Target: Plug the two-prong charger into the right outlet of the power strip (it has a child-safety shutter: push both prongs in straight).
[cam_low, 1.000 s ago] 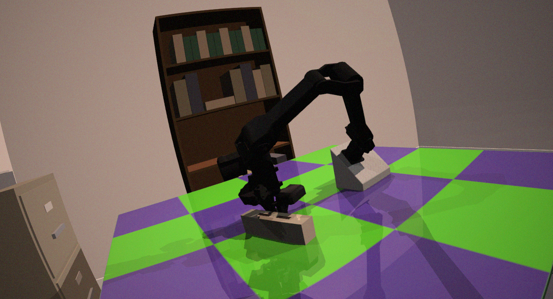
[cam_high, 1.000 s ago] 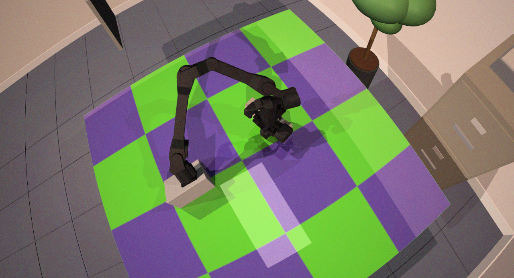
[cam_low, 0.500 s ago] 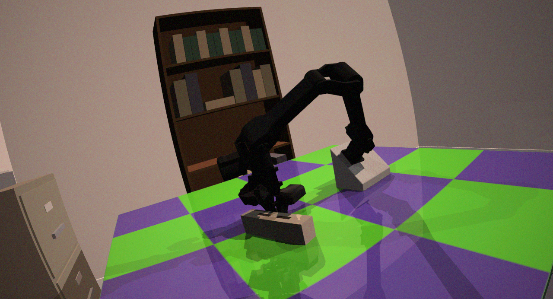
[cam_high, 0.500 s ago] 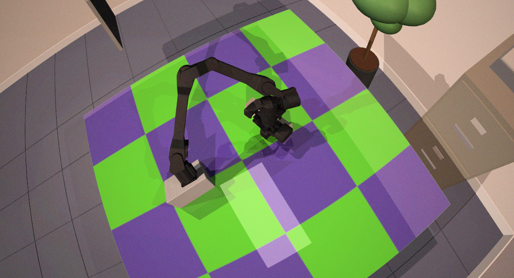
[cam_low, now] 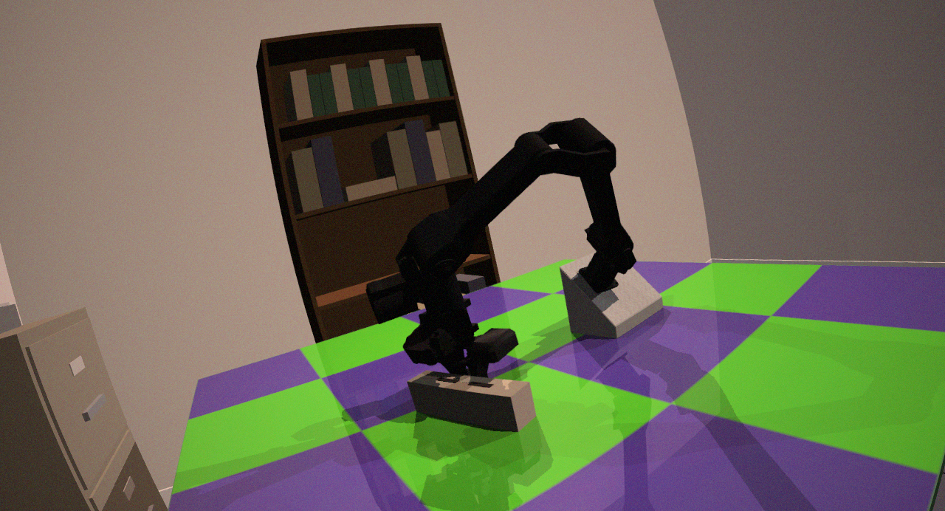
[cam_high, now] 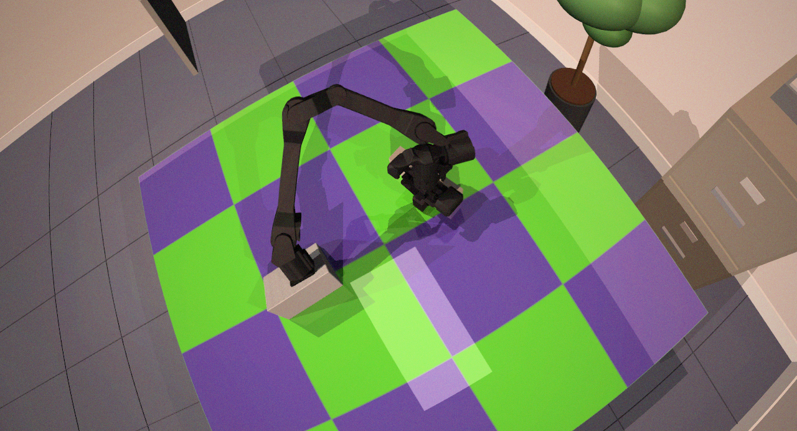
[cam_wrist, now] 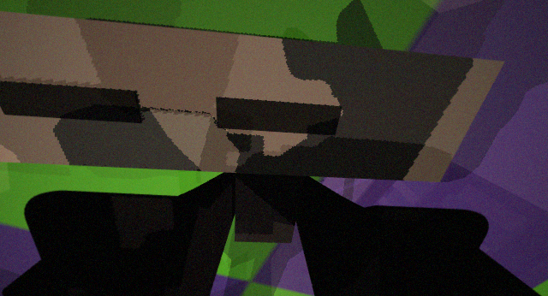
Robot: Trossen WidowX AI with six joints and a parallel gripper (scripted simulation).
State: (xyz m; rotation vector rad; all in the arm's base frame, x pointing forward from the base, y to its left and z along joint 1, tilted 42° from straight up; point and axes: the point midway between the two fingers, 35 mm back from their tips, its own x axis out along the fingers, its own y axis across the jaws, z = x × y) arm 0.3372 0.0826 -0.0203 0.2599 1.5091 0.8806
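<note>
Now: gripper tip 20 mm short of the two-prong charger, 10 mm to the right of it and 10 mm below it.
</note>
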